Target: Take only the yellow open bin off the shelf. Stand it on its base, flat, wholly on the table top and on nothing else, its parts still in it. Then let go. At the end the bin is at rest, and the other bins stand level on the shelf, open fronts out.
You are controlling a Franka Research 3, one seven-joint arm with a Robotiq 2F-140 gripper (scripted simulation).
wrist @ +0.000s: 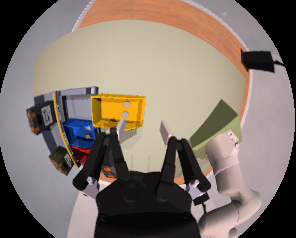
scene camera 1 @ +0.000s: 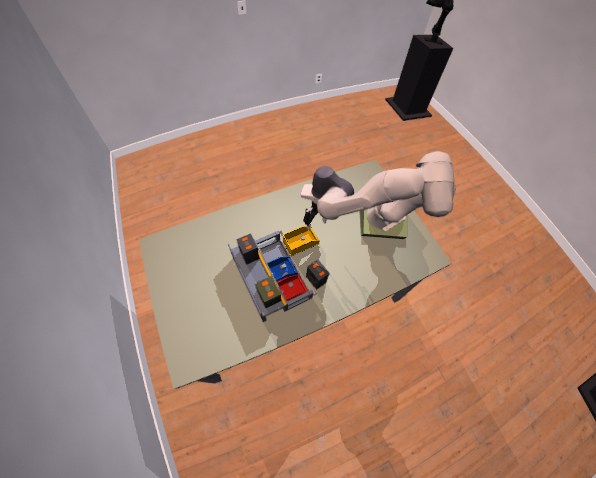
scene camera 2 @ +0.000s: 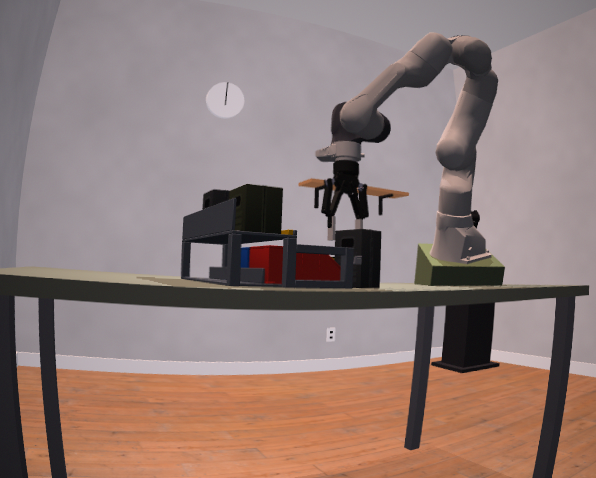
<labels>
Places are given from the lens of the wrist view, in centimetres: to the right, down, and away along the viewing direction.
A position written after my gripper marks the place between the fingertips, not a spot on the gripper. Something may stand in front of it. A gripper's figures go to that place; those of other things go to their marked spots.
my gripper (wrist: 143,123): -1, 1, 21
yellow bin (wrist: 106,111): -16, -3, 31
blue bin (wrist: 76,137): -36, 9, 33
The marked spots on the yellow bin and the blue bin are 23 cm apart.
</labels>
